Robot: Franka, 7 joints.
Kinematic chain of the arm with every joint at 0, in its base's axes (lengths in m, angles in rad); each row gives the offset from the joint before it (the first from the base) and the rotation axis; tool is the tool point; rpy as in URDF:
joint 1: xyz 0 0 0.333 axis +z
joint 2: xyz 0 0 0 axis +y
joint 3: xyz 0 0 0.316 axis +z
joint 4: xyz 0.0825 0 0 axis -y
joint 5: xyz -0.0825 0 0.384 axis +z
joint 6: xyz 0 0 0 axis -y
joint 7: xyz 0.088 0 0 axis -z
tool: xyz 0 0 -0.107 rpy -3.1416 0 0
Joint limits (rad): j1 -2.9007..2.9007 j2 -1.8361..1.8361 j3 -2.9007..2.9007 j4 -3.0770..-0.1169 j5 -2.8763..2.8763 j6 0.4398..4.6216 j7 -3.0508..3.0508
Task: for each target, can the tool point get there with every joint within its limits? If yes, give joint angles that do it. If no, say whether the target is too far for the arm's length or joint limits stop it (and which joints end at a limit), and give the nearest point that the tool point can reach.
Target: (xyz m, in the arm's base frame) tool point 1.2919 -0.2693 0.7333
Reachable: no: too far | nearest point 0.8037 -0.1675 0.5820 | short by 0.521 m
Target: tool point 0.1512 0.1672 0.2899
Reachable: yes | joints -0.4458 -0.5179 1.0292 -2.7699 0.6386 1.0180 -0.9924
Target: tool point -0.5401 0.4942 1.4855
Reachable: no: too far | nearest point -0.3394 0.3105 1.0571 | short by 0.507 m
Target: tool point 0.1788 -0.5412 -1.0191
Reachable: no: too far | nearest point 0.1279 -0.3872 -0.3460 | short by 0.692 m
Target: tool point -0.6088 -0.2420 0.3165
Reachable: yes | joints -0.2408 -0.5098 -2.4325 -1.8872 0.9519 2.6309 1.0351
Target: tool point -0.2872 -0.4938 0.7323
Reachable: yes | joints -1.0836 -0.1928 -0.8787 -1.7258 0.9239 2.6583 -2.3210
